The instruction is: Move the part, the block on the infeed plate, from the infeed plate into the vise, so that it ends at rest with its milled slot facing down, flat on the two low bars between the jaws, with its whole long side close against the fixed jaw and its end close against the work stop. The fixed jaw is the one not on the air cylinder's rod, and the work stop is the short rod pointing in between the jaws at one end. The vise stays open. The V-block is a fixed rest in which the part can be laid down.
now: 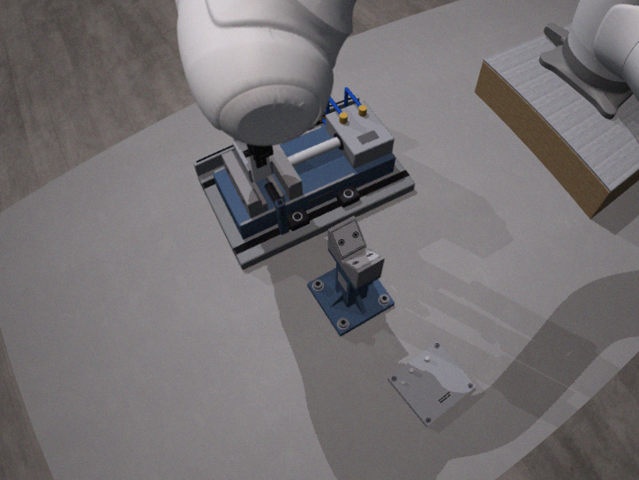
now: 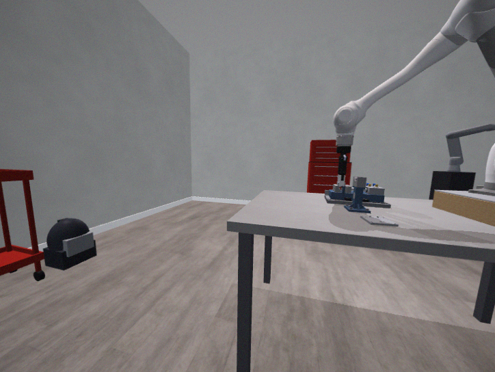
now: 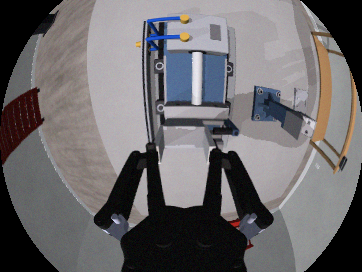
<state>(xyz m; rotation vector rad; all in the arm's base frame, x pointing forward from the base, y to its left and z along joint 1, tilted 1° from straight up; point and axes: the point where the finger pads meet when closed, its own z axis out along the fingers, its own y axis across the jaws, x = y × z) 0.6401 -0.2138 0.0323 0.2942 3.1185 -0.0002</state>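
Right now my hand is 3 cm above the part. Round my hand: work stop: 1 cm ahead, 7 cm to the left, 3 cm below; moving jaw: 3 cm behind, 3 cm to the left, 4 cm below; fixed jaw: 3 cm ahead, 2 cm to the left, 4 cm below.
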